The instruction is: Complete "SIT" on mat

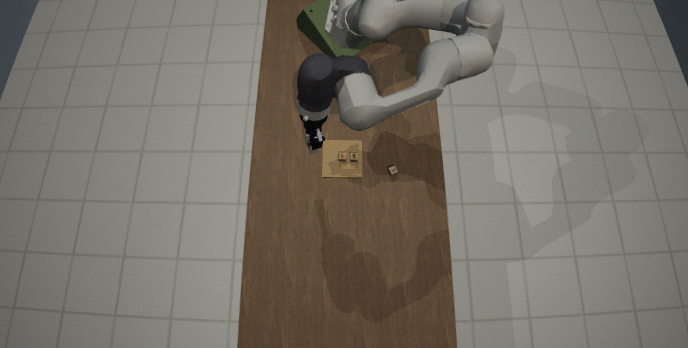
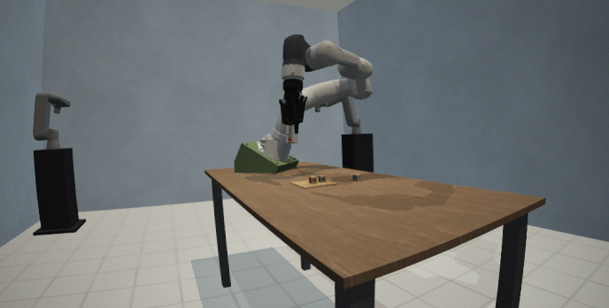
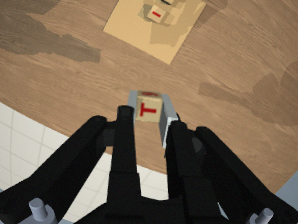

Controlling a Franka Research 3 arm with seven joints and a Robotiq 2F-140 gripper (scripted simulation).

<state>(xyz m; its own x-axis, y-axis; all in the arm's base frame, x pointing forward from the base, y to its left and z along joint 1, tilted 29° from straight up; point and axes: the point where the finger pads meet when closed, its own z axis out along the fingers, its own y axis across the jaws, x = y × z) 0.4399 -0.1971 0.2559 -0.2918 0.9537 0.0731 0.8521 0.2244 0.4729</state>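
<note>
My gripper is now 3 cm past the I block, 9 cm to the right of it and 18 cm above it. Also, from my hand: S block 3 cm behind, 13 cm to the left, 18 cm below; mat 3 cm behind, 9 cm to the left, 20 cm below.
</note>
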